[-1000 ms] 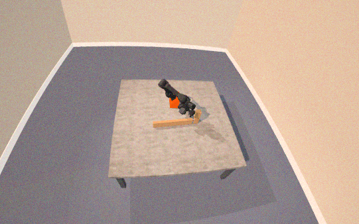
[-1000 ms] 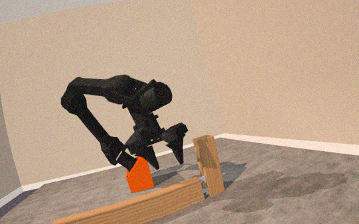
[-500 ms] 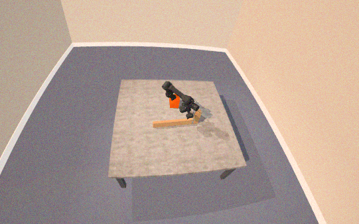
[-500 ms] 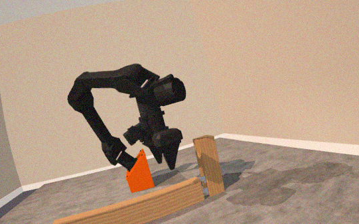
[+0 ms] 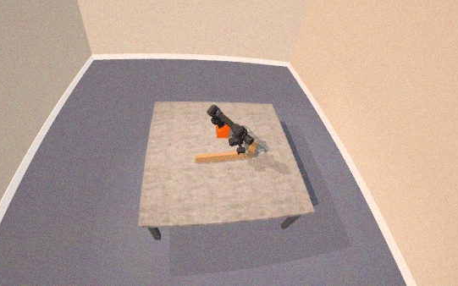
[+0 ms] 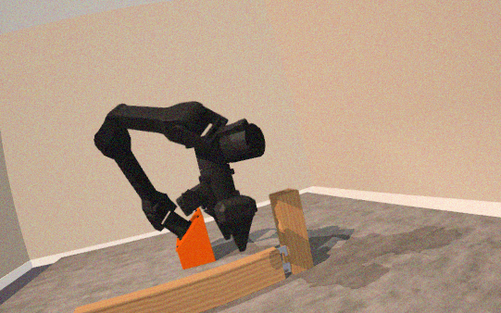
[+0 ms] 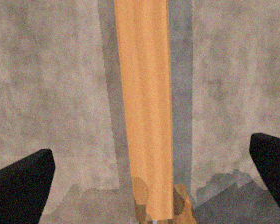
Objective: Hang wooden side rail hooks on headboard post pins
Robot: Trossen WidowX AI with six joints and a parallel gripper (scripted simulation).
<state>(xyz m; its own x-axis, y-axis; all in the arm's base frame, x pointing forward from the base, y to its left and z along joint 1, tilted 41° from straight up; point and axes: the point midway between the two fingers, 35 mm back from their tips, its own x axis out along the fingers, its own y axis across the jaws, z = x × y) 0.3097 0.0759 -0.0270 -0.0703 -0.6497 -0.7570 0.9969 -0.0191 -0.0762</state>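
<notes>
The headboard post lies 13 cm to the left of my gripper tip, 3 cm below it and 2 cm behind it.
</notes>
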